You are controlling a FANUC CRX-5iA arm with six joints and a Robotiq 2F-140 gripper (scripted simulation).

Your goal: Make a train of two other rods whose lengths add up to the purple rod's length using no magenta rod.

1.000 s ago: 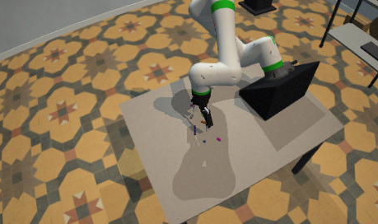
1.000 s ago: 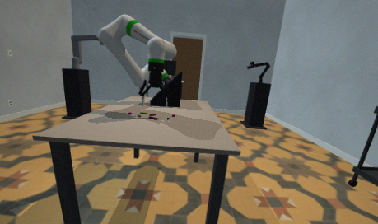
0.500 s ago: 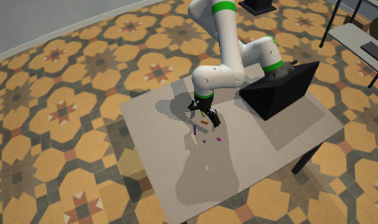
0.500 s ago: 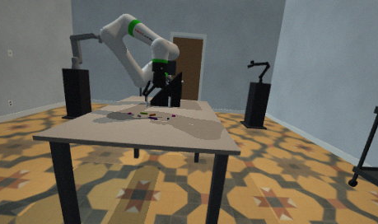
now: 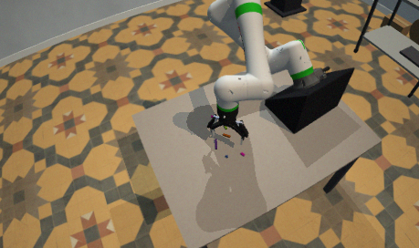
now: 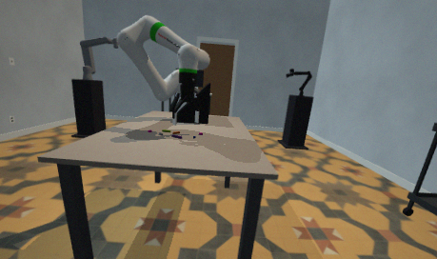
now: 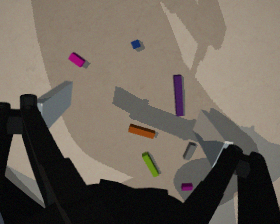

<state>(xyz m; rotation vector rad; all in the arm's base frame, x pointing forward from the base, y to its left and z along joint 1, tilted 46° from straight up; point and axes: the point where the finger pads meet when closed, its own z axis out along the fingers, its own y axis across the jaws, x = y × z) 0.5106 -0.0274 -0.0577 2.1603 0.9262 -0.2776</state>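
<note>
Now: hand 70 mm above the blue rod, 50 mm to the right of it and 30 mm short of it. From my hand the other things lie so: lime rod: 120 mm to the right, 70 mm below, 50 mm behind; then orange rod: 70 mm below, 60 mm to the right, 30 mm behind; then purple rod: 70 mm below, 50 mm ahead, 40 mm to the right.
</note>
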